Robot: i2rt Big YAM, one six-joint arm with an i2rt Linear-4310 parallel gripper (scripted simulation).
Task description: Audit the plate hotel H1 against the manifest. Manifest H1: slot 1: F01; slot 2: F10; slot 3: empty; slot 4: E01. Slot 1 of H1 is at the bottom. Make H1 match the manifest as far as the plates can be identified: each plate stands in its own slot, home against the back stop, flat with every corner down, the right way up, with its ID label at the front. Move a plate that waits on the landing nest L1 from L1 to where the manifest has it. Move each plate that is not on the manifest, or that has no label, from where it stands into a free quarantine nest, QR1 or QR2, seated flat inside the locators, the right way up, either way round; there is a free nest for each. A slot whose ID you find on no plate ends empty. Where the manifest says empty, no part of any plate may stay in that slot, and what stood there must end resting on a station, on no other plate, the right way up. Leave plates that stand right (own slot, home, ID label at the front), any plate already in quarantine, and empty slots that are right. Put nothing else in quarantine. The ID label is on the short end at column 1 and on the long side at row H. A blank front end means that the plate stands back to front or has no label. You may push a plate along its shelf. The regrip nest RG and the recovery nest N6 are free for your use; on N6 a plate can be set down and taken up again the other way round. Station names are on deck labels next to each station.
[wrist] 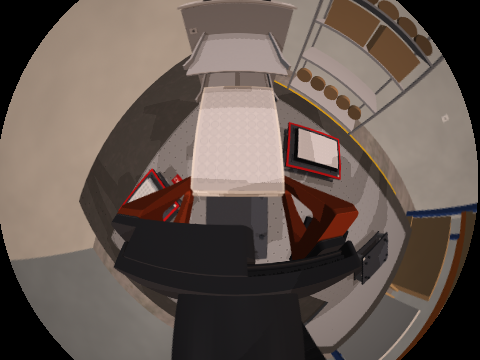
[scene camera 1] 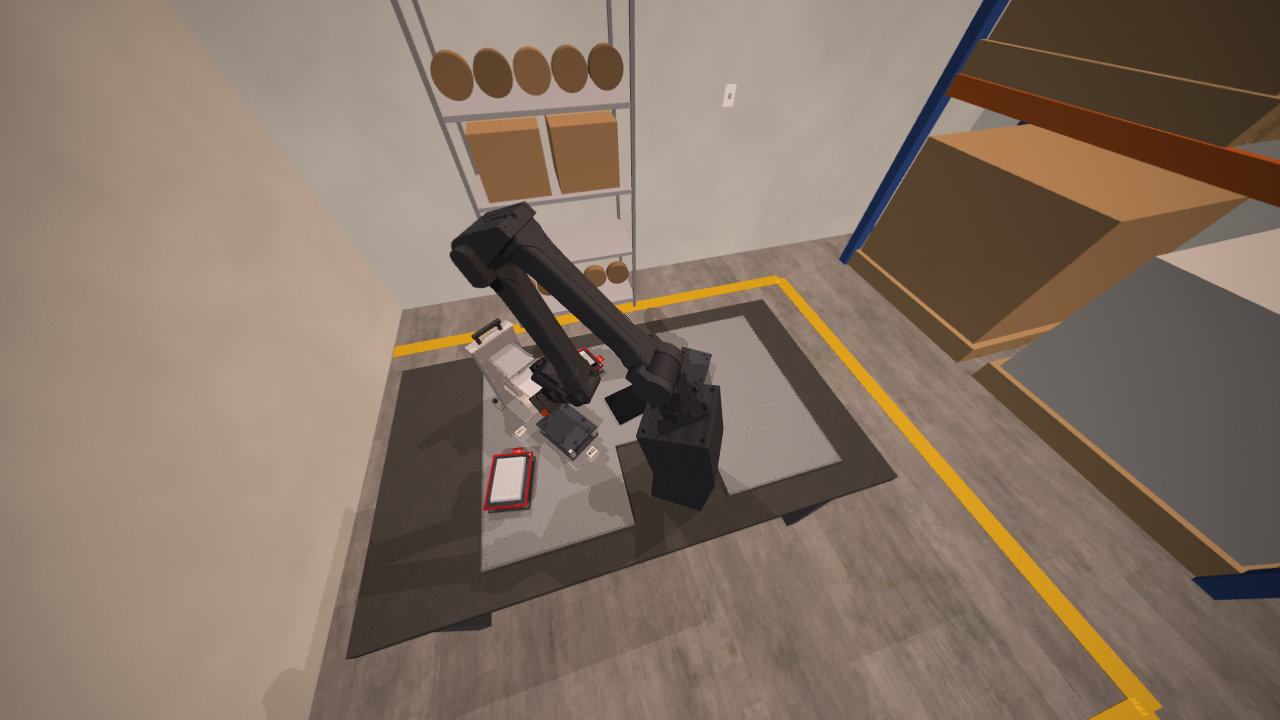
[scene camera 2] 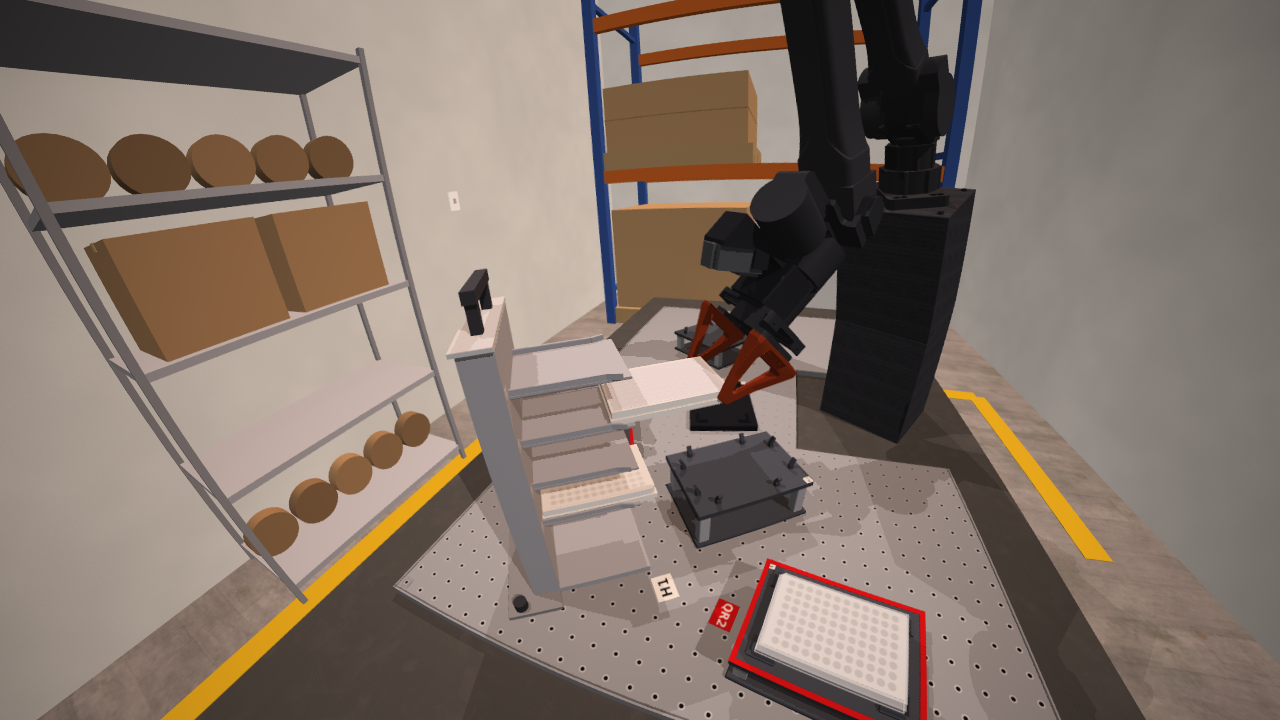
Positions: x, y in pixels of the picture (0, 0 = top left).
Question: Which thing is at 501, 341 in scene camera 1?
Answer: A plate hotel H1.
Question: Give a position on a hotel shelf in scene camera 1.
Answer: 510, 359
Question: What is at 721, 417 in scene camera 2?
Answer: A flat black pad.
